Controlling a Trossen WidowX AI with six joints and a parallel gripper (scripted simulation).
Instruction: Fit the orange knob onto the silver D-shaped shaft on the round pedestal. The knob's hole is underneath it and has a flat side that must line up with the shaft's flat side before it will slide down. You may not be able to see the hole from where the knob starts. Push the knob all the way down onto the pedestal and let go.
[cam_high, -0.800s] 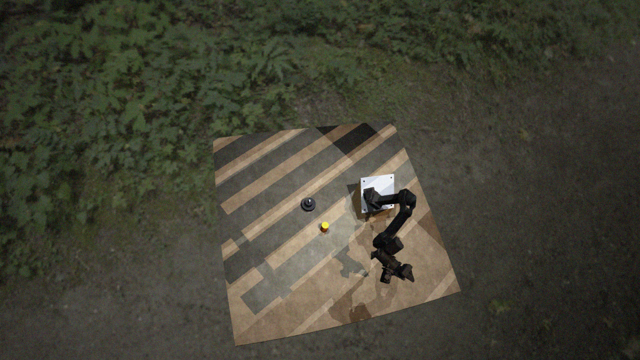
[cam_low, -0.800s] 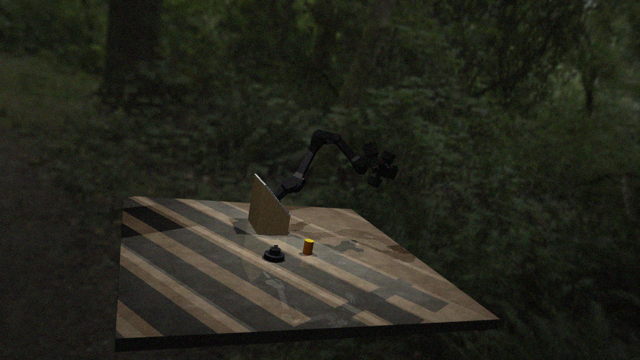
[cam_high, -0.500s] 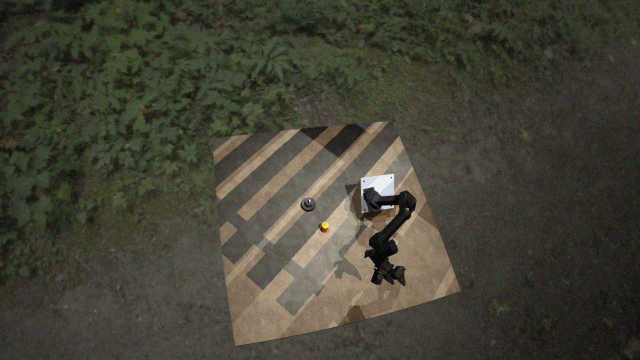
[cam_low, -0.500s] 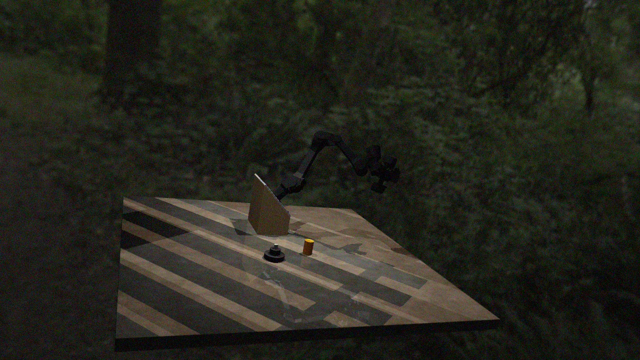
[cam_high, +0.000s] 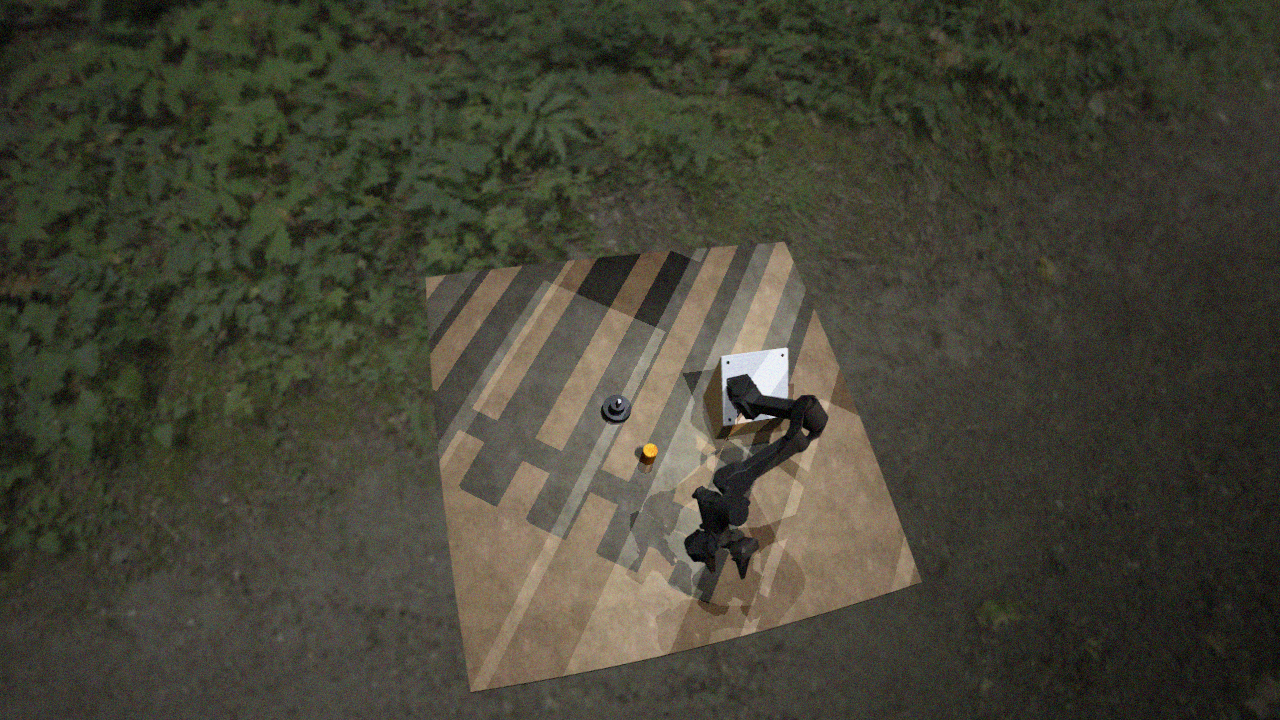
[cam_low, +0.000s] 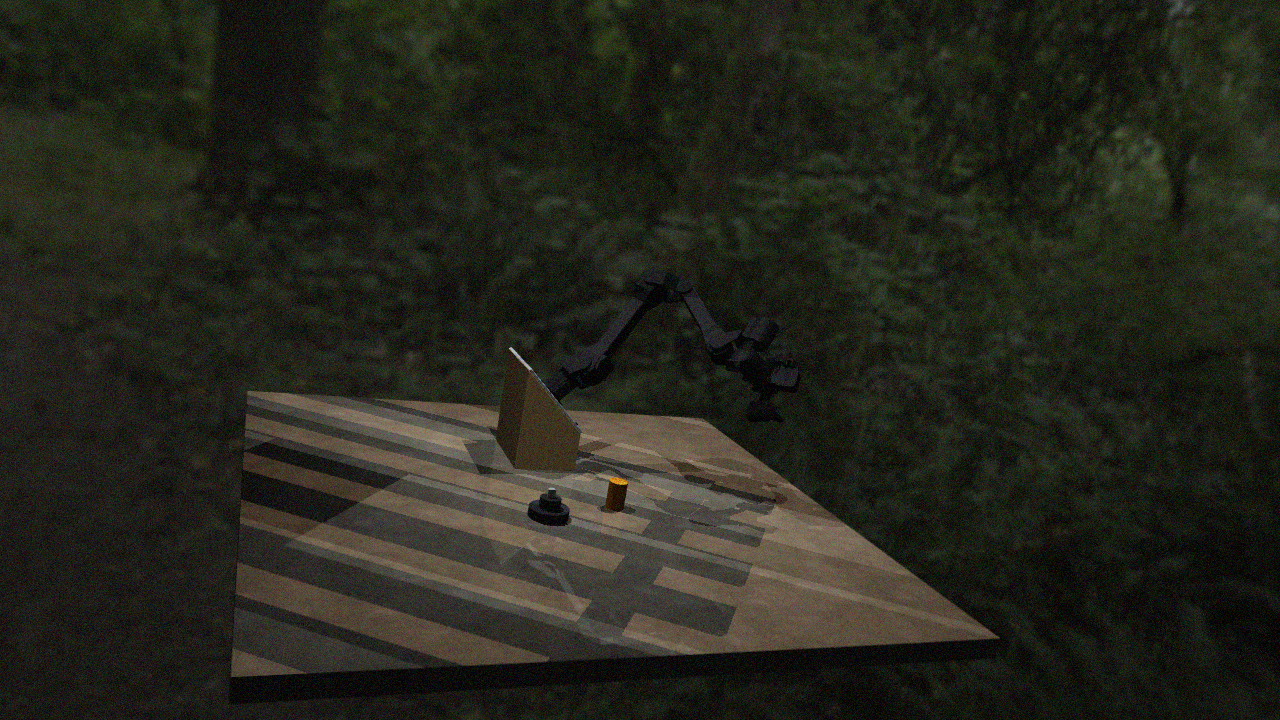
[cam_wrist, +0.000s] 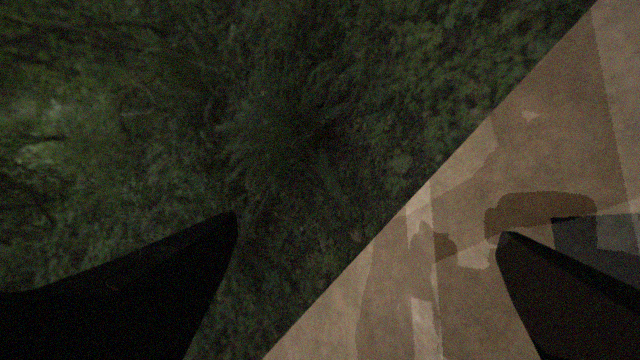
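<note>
The orange knob lies 42 cm to the right of my gripper tip, 19 cm below it and 4 cm ahead of it. From my gripper tip the other things lie so: round dark pedestal 59 cm to the right, 21 cm below, 9 cm ahead.
</note>
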